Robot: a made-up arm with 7 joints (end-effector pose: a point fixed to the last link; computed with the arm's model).
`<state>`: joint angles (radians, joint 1 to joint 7).
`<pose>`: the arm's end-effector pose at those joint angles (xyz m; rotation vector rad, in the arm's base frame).
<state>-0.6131 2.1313 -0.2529 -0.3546 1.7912 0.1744 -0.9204</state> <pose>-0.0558 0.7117 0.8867 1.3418 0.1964 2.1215</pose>
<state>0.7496 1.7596 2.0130 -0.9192 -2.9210 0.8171 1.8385</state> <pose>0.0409 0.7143 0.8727 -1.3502 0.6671 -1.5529</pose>
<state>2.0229 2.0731 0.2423 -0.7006 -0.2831 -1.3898 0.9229</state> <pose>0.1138 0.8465 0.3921 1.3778 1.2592 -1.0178</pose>
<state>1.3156 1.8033 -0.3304 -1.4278 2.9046 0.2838 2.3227</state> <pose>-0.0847 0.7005 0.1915 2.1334 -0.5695 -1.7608</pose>
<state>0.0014 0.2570 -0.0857 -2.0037 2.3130 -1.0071 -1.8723</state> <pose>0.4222 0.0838 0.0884 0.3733 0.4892 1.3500</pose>
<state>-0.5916 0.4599 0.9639 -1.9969 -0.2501 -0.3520 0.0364</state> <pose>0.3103 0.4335 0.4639 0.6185 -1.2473 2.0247</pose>
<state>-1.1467 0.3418 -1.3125 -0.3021 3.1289 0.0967 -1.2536</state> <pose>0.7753 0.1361 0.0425 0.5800 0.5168 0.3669</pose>
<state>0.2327 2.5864 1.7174 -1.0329 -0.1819 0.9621 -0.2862</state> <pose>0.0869 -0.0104 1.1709 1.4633 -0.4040 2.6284</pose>
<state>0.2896 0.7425 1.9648 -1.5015 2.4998 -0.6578 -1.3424</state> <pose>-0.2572 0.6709 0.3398 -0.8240 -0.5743 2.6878</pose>
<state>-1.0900 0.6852 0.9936 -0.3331 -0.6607 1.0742 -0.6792</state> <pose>0.7307 0.5221 0.3150 1.4973 1.2357 0.4915</pose>
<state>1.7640 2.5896 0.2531 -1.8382 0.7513 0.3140 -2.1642</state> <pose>0.2535 0.3200 0.0138 -1.2079 1.6091 2.0325</pose>
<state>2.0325 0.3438 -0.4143 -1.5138 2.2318 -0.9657 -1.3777</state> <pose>-0.6240 -0.0930 0.2547 -1.3995 -2.5222 -1.0416</pose>
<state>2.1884 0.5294 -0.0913 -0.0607 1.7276 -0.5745 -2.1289</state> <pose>-0.6186 0.0332 0.9301 -0.9580 -1.5766 1.4643</pose>
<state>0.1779 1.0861 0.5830 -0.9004 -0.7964 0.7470 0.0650</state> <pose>0.2564 0.7469 0.2118 -2.3891 -1.3839 -1.4296</pose>
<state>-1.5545 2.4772 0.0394 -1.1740 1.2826 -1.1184 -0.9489</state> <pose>-0.3458 0.4070 0.9210 -0.0094 1.6166 -1.7941</pose>
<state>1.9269 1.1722 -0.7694 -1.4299 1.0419 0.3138 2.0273</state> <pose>-0.6264 0.2650 0.3693 0.1711 -1.9091 -1.5526</pose>
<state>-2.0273 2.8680 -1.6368 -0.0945 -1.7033 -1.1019 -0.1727</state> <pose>-0.5606 0.5887 0.2893 2.1732 1.0898 -0.3763</pose>
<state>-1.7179 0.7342 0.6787 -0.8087 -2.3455 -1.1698 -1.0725</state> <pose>0.5761 0.3442 0.8410 -1.6490 1.0714 -0.4739</pose>
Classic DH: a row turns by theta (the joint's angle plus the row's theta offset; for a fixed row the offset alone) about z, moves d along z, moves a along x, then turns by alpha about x. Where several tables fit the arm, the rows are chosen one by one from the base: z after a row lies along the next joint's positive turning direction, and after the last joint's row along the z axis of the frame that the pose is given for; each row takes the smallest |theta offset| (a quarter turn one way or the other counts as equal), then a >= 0, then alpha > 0; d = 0 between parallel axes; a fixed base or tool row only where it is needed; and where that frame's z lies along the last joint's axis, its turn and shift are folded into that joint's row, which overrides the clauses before.
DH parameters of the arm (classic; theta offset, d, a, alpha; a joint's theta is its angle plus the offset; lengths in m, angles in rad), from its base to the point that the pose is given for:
base (fixed): 0 0.3933 0.01 -1.2217
joint 1: 1.5708 0.0297 0.009 1.5708
joint 2: 1.2217 -0.016 0.018 -1.5708
joint 3: -1.5708 -0.405 0.034 -1.5708
joint 4: 0 -0.002 -0.072 1.5708
joint 5: 0 -0.457 0.017 -1.5708
joint 6: 0 0.018 0.026 1.5708
joint 7: 0.9488 0.0422 0.0145 1.8855
tool (fixed): -0.8818 -0.0058 0 0

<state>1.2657 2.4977 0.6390 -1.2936 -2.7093 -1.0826 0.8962</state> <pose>0.6006 0.4012 0.3571 -1.2927 0.0252 1.3544</pose>
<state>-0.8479 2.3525 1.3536 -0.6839 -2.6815 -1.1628 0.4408</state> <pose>-0.3617 0.4255 0.9904 -2.4160 -0.6289 -1.2376</pose>
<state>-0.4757 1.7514 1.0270 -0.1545 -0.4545 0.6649 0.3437</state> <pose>0.0634 0.8286 0.6688 0.5406 1.1251 2.2940</pose>
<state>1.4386 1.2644 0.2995 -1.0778 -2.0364 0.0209 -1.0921</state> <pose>-0.3089 0.6983 0.2288 -0.7070 0.9759 2.0190</pose>
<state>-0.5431 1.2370 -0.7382 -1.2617 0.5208 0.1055 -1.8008</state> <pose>0.5684 0.3930 0.2174 -2.7805 1.0882 0.1226</pose>
